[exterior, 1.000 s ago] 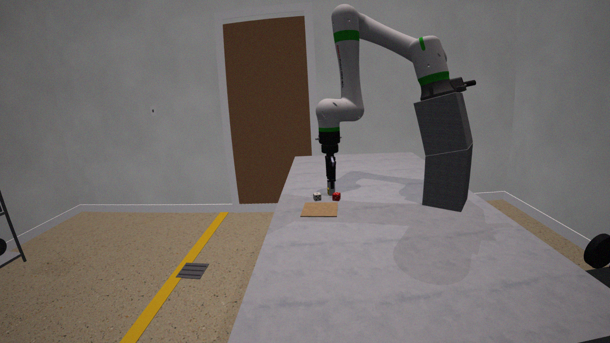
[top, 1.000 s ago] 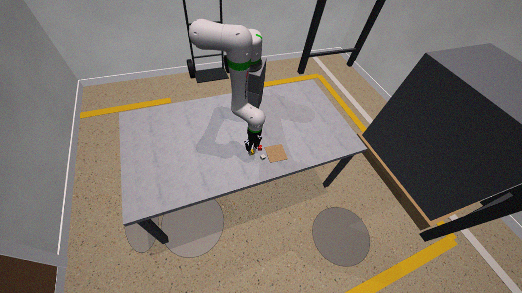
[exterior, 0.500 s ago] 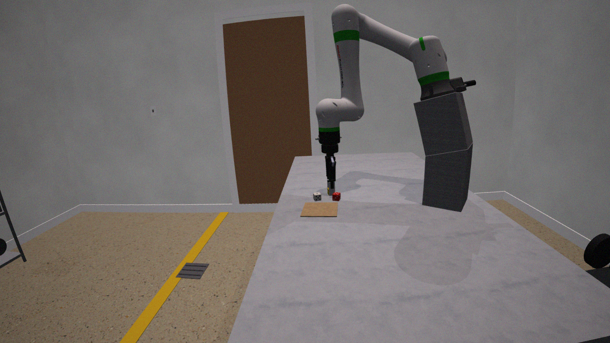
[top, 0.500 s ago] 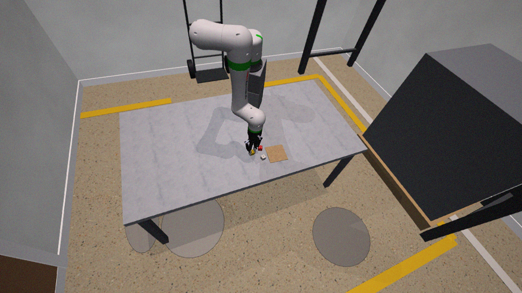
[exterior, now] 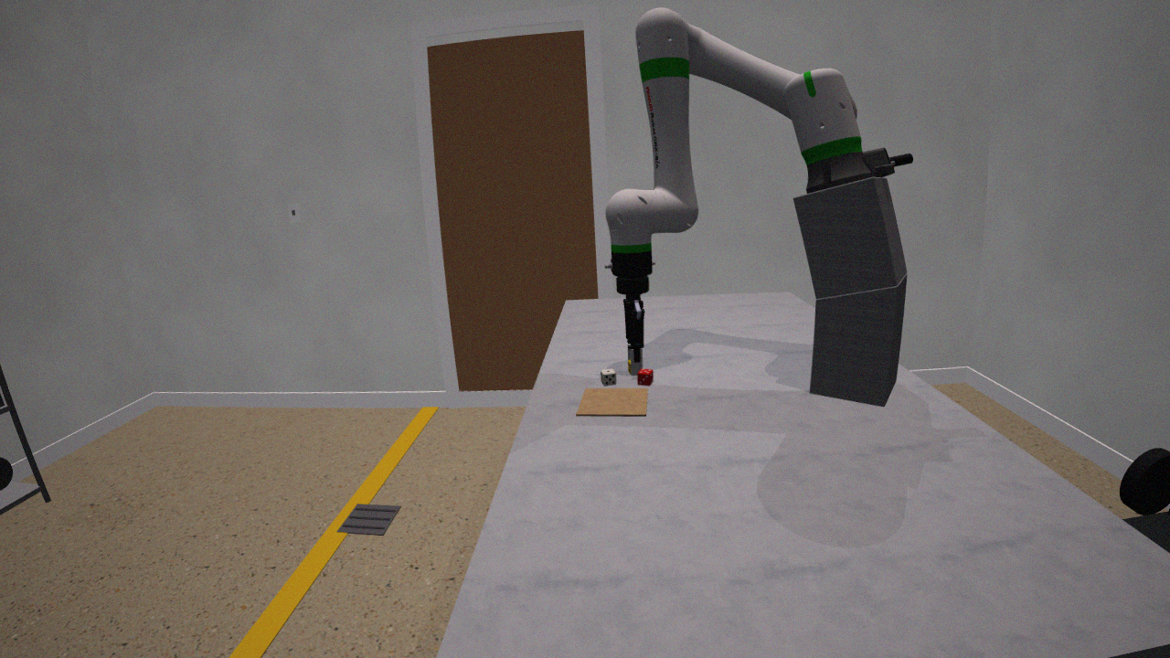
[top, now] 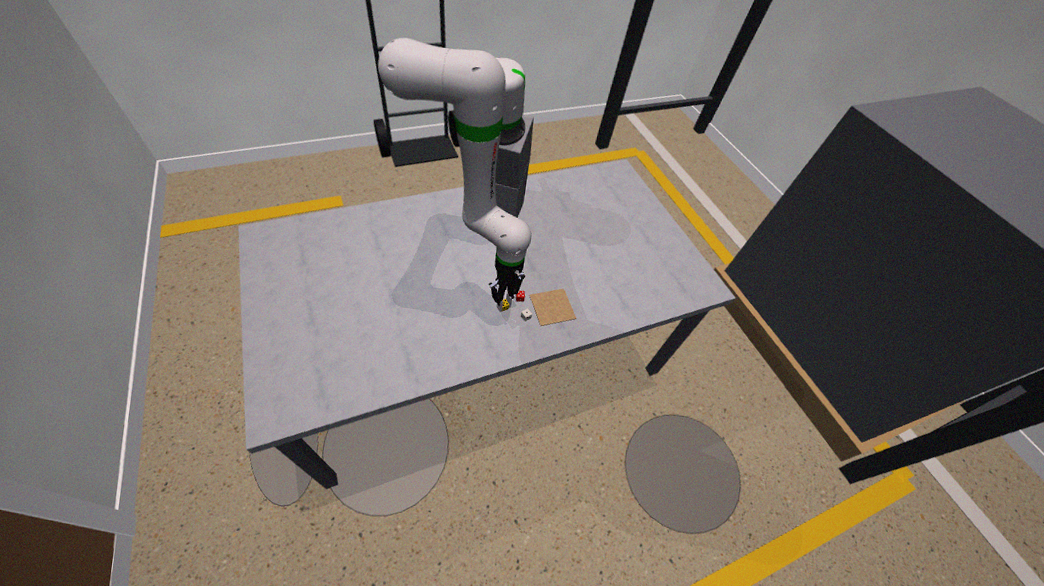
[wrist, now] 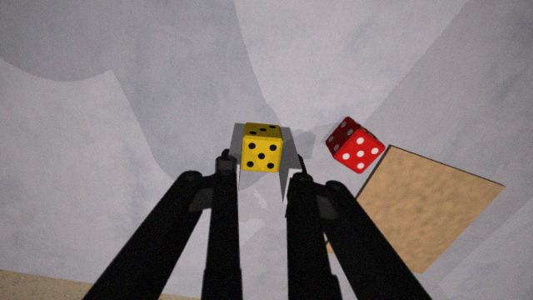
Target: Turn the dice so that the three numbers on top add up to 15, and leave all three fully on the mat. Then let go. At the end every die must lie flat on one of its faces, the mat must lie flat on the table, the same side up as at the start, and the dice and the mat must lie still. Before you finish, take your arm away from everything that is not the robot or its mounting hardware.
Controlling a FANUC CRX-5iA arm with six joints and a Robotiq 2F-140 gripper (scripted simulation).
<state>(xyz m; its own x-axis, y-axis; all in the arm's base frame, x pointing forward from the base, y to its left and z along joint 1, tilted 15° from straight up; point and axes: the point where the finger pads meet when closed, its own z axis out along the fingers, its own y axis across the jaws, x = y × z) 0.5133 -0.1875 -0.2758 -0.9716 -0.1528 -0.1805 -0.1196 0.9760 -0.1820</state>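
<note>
The tan mat is 170 mm to the left of my hand, 60 mm ahead of it and 30 mm below it. Round my hand: yellow die 20 mm below; then white die 70 mm ahead, 60 mm to the left, 20 mm below; then red die 70 mm to the left, 20 mm below, 20 mm behind.
</note>
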